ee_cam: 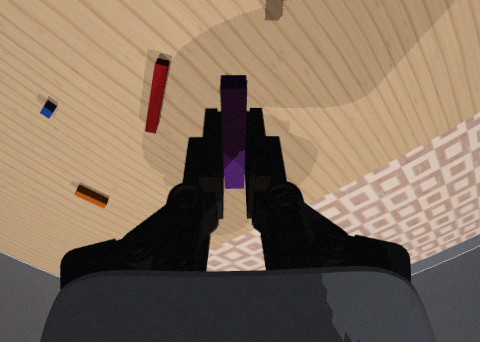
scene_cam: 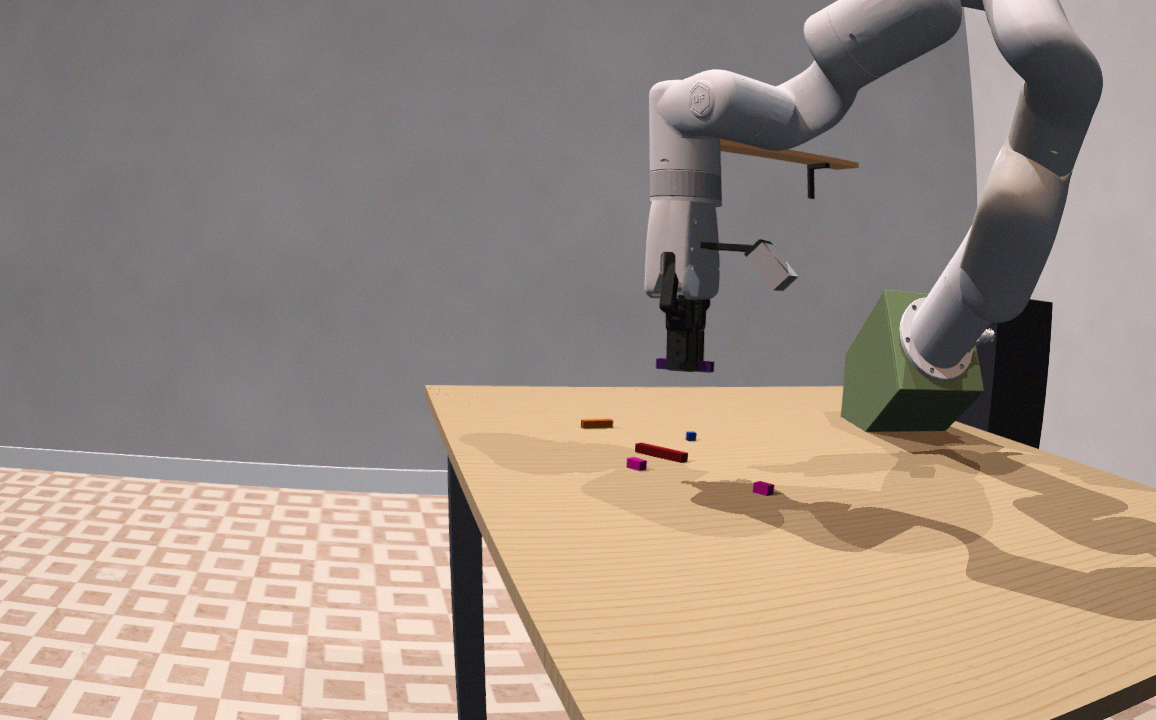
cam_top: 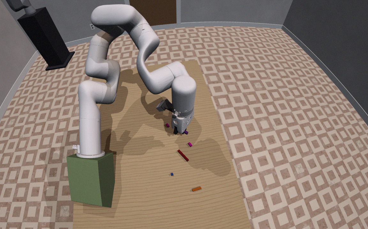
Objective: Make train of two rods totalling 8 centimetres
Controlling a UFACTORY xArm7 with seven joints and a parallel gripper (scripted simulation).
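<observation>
Right now the magenta rod is 7 cm behind my hand, 9 cm to the left of it and 12 cm below it. Round my hand: small blue rod (5 cm behind, 17 cm to the right, 12 cm below); purple rod (2 cm below); red rod (8 cm to the right, 12 cm below).
</observation>
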